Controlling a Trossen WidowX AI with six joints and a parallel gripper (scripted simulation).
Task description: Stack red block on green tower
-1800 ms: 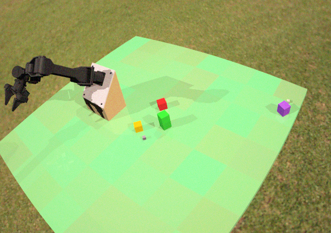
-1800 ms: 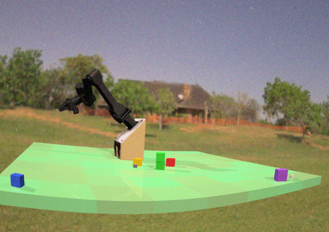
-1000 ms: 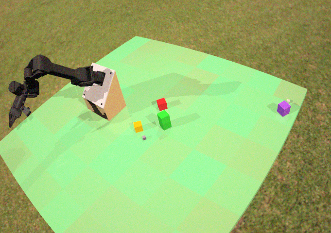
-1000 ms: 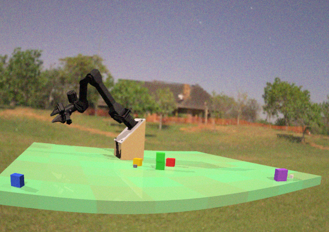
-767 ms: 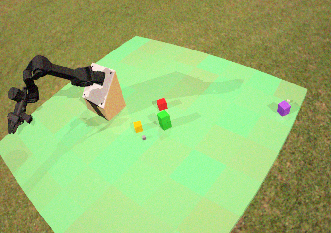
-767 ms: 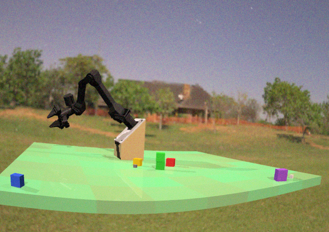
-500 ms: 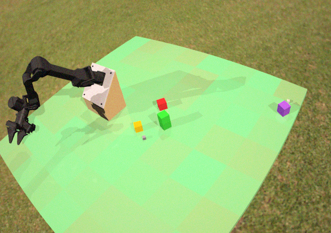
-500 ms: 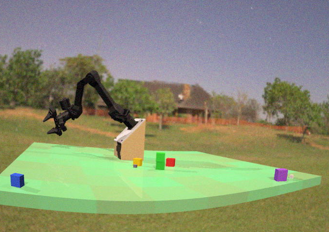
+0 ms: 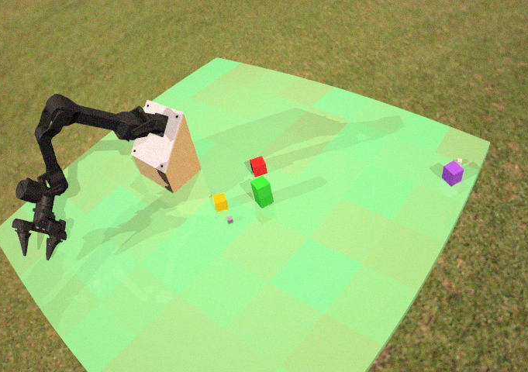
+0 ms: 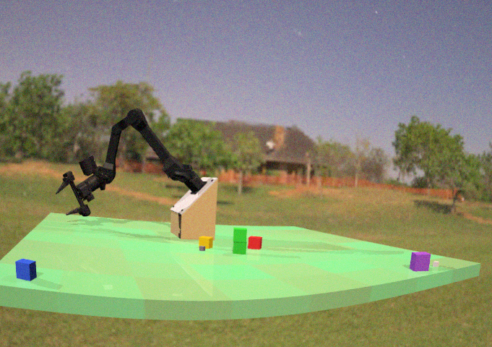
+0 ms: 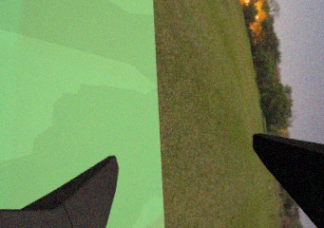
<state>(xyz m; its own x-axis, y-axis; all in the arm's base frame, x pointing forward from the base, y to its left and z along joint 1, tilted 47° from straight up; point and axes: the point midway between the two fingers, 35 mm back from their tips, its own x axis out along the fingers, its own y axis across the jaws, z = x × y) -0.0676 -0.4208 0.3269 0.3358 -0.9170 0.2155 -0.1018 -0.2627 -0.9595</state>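
Right now the red block is 670 mm to the left of my gripper tip, 310 mm ahead of it and 60 mm below it. Also, from my gripper tip: yellow block 510 mm to the left, 300 mm ahead, 60 mm below; then tiny grey cube 480 mm to the left, 360 mm ahead, 70 mm below; then blue block 810 mm ahead, 60 mm below, 30 mm to the right.
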